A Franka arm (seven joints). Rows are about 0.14 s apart.
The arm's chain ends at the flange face. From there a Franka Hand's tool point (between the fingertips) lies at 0.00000 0.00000 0.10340 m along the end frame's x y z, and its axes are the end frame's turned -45 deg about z.
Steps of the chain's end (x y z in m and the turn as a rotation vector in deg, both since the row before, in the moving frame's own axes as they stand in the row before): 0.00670, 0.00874, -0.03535, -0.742, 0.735, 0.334; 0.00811, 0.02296, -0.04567, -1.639, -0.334, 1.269; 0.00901, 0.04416, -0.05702, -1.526, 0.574, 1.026
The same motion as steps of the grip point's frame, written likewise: -0.00146, 0.01280, -0.03537, -1.044, -0.005, 0.334; -0.01304, 0.02361, -0.04571, -0.923, -1.395, 1.269; -0.02609, 0.04027, -0.05706, -1.485, -0.673, 1.026
